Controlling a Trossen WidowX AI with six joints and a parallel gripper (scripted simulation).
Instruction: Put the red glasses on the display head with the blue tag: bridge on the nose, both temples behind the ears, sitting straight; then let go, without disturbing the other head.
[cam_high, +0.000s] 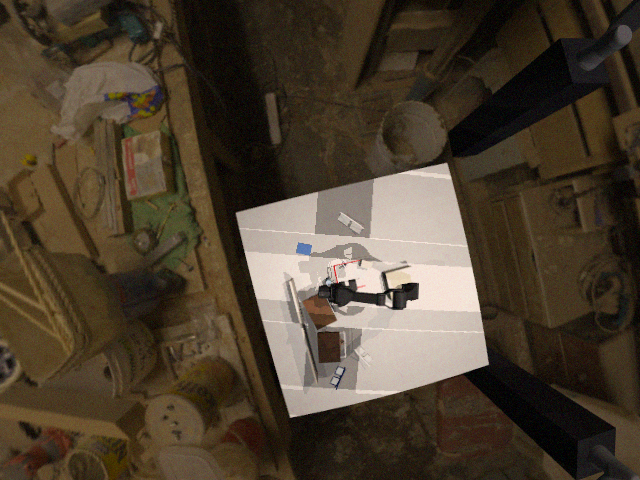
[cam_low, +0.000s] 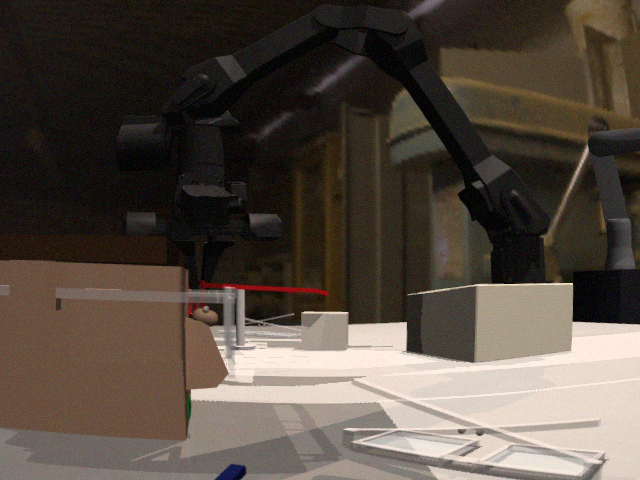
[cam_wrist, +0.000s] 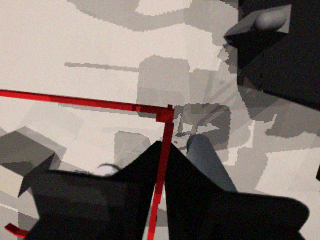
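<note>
The grey post is 60 mm behind my gripper tip, 100 mm to the right of it and 40 mm below it. The rest, counted from my gripper tip: long rod 220 mm ahead, 230 mm to the left, 10 mm below; then blue tag 160 mm ahead, 220 mm to the right, 60 mm below.
</note>
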